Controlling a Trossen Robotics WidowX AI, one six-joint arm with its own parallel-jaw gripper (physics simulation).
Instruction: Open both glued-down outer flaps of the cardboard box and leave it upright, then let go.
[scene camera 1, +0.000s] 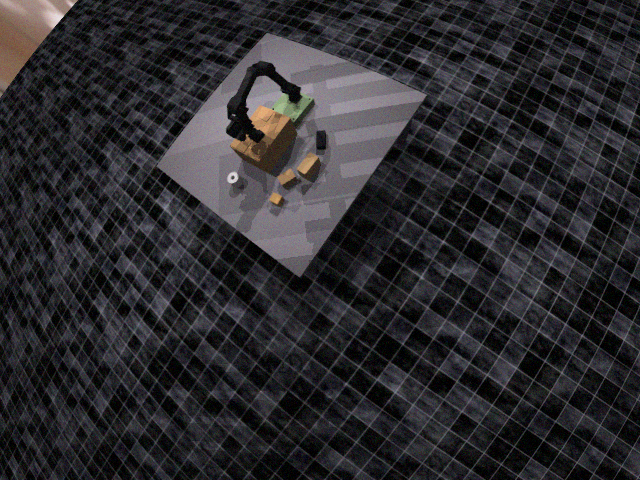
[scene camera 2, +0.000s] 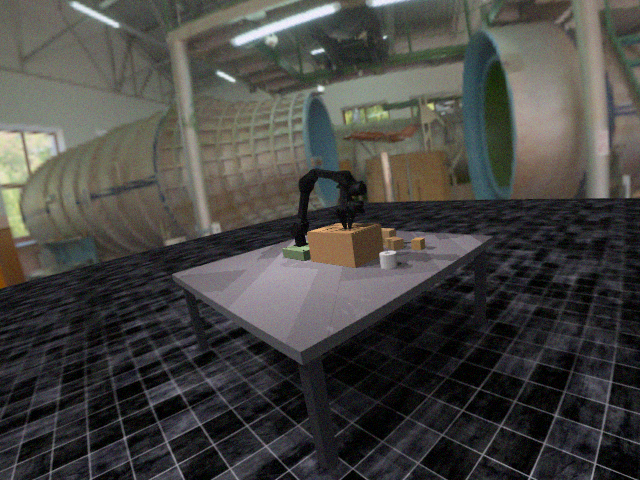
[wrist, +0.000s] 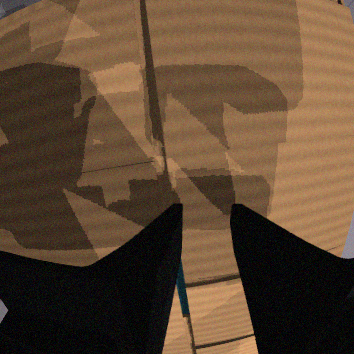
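Pixels of known places: gripper, fingertip midpoint: (scene camera 1: 252, 137) (scene camera 2: 347, 229) (wrist: 206, 212); arm's base at its link origin: (scene camera 1: 295, 98) (scene camera 2: 301, 244).
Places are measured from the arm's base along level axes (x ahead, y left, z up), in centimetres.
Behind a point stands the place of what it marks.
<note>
The brown cardboard box (scene camera 1: 281, 148) @(x 32.1, y 14.8, z -0.4 cm) (scene camera 2: 331, 248) @(x 35.5, y -7.0, z 2.8 cm) stands upright on the table. Its two outer flaps lie about flat across the top. In the wrist view, the left flap (wrist: 112, 150) @(x 41.1, y 6.1, z 10.4 cm) and the right flap (wrist: 320, 165) @(x 39.7, y -3.4, z 10.2 cm) are parted by a narrow dark gap. A teal strip (wrist: 182, 295) @(x 31.3, y 3.8, z 8.7 cm) shows in this gap beside the left finger. My gripper (scene camera 1: 258, 136) @(x 37.9, y 2.6, z 10.0 cm) (scene camera 2: 347, 227) @(x 37.9, y 2.6, z 10.0 cm) (wrist: 206, 212) @(x 37.9, y 2.6, z 10.0 cm) points down at the box top, its fingers a little apart with nothing held between them. Whether the tips touch the cardboard is unclear. Part of the gap is hidden behind the left finger.
The arm rises from a green base block (scene camera 1: 305, 105) @(x 1.5, y 8.9, z 0.0 cm) (scene camera 2: 295, 252) @(x 8.1, y -9.7, z -1.2 cm) beside the box. A white roll (scene camera 1: 228, 178) @(x 63.8, y -0.4, z 0.7 cm) (scene camera 2: 387, 260) @(x 63.9, y -1.2, z -1.4 cm), small brown boxes (scene camera 1: 309, 166) @(x 33.6, y 37.4, z 2.8 cm) (scene camera 1: 286, 178) @(x 45.2, y 29.4, z -0.1 cm) (scene camera 1: 276, 198) @(x 57.3, y 32.0, z -0.1 cm) and a black block (scene camera 1: 321, 140) @(x 15.4, y 31.0, z -1.9 cm) stand around it on the grey table (scene camera 1: 372, 108) @(x -20.2, y 42.0, z -5.2 cm) (scene camera 2: 268, 294) @(x 41.8, y -46.5, z -5.1 cm).
</note>
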